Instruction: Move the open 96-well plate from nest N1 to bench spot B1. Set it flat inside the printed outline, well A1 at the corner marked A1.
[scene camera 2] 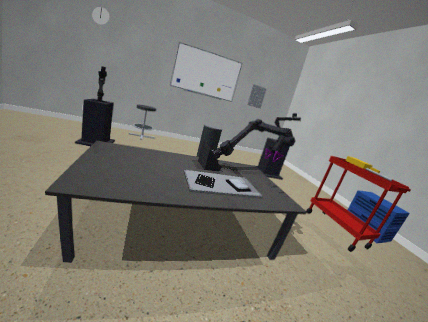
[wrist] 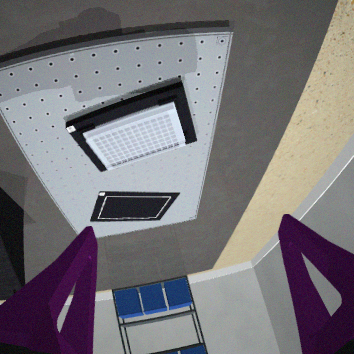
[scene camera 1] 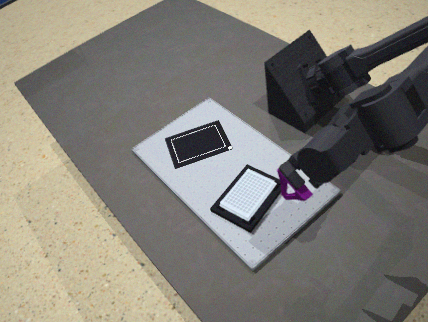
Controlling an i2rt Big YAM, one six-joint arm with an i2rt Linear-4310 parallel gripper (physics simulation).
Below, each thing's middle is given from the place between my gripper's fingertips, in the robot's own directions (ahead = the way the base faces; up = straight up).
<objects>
The white well plate (scene camera 1: 247, 195) is 1 cm ahead of my hand, 18 cm to the right of it and 22 cm below it. Round my hand: black nest pad (scene camera 1: 225, 214) (1 cm ahead, 18 cm to the right, 23 cm below).
</objects>
